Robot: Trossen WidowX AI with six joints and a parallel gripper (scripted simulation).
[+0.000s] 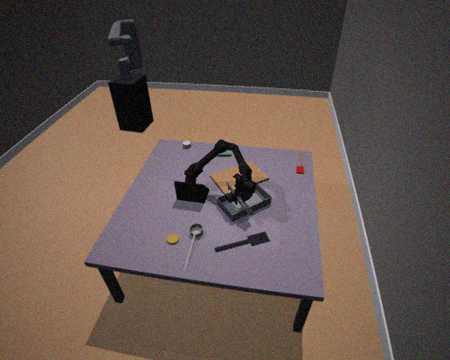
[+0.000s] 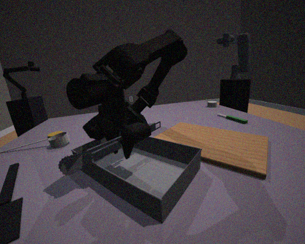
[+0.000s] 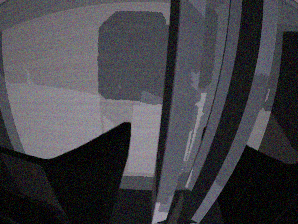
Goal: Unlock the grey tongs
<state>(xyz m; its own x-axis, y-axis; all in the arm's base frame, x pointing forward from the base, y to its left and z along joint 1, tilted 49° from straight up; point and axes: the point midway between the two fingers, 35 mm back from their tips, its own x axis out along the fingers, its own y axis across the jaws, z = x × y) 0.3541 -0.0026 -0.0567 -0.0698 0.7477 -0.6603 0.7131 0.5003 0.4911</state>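
My gripper tip is now 2 cm short of the grey roasting tin and 3 cm to the right of it. The rest, counted from my gripper tip: yellow disc (32 cm behind, 36 cm to the right, 2 cm below); then wooden board (7 cm behind, 29 cm to the left, 2 cm below); then black spatula (10 cm ahead, 28 cm to the right, 3 cm below).
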